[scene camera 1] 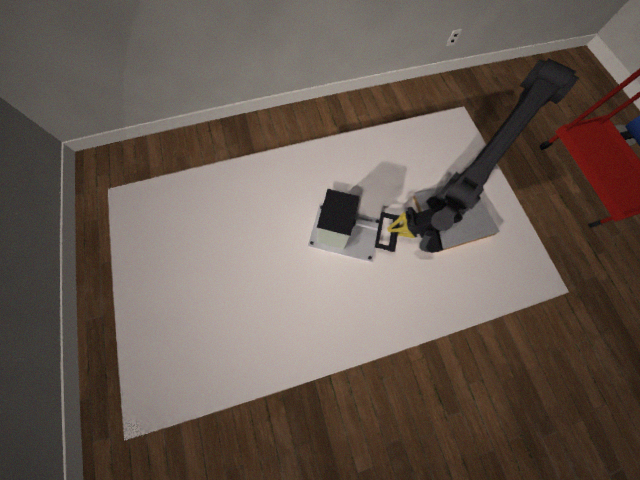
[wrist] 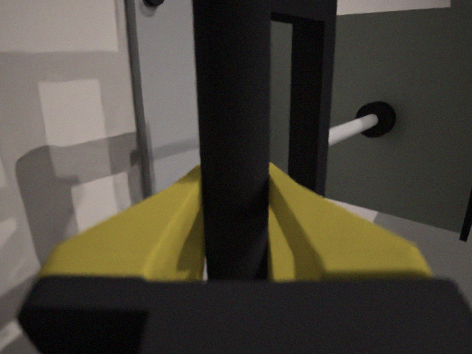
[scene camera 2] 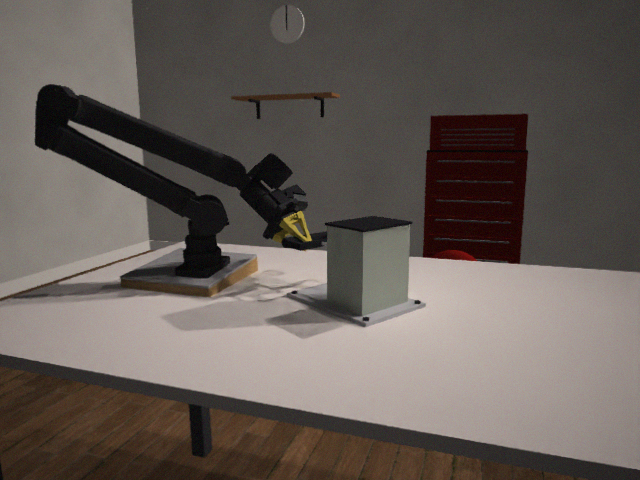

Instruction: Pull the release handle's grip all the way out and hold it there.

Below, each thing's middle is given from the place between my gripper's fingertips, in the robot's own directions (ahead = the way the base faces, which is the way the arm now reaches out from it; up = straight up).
Now: hand 120 mm short of the grey base plate [scene camera 2: 316,296], 70 mm to the left of it and 90 mm above it.
